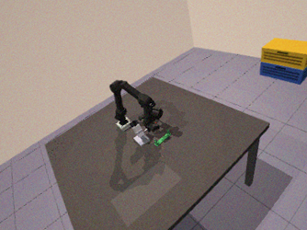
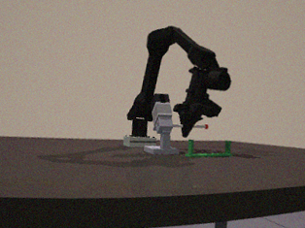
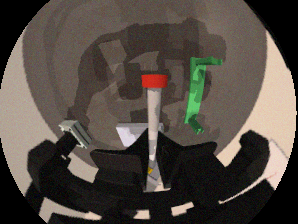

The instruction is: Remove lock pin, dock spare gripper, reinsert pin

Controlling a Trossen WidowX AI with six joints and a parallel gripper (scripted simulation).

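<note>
My gripper tip is now 6 cm to the left of the grey mount and 1 cm past it. Round my gripper tip: green rack (10 cm ahead, 4 cm to the left, 3 cm below); then spare gripper (7 cm above, 6 cm to the right, 3 cm behind).
</note>
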